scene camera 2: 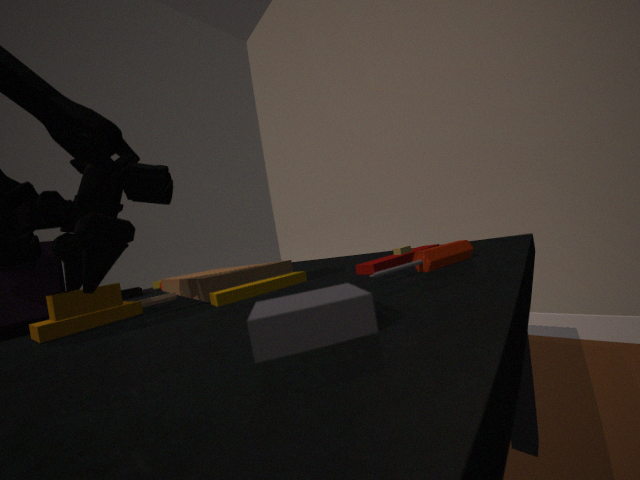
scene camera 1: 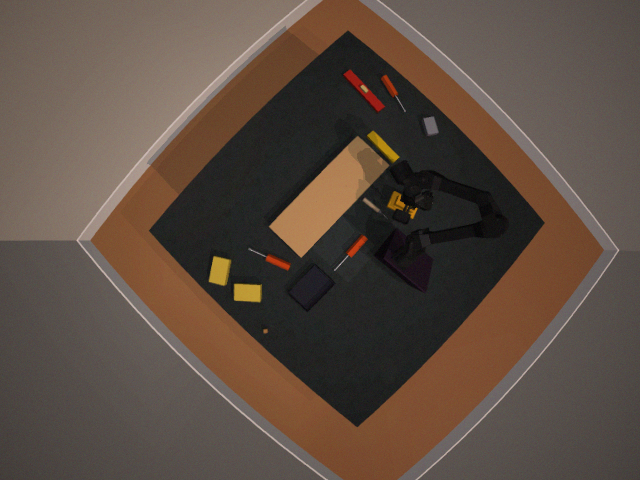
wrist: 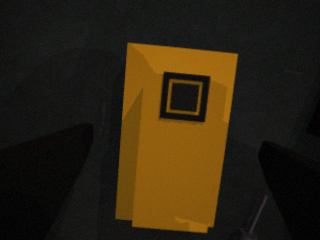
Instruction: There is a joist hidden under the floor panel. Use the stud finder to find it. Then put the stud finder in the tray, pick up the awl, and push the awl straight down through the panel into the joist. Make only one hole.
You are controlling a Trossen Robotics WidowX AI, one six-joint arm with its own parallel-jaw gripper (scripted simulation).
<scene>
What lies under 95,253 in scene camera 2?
My gripper.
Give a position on a grey block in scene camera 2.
281,326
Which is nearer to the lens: the yellow bar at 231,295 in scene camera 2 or the red level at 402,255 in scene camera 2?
The yellow bar.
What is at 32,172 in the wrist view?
My gripper.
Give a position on an orange screwdriver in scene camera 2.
At 433,258
</scene>
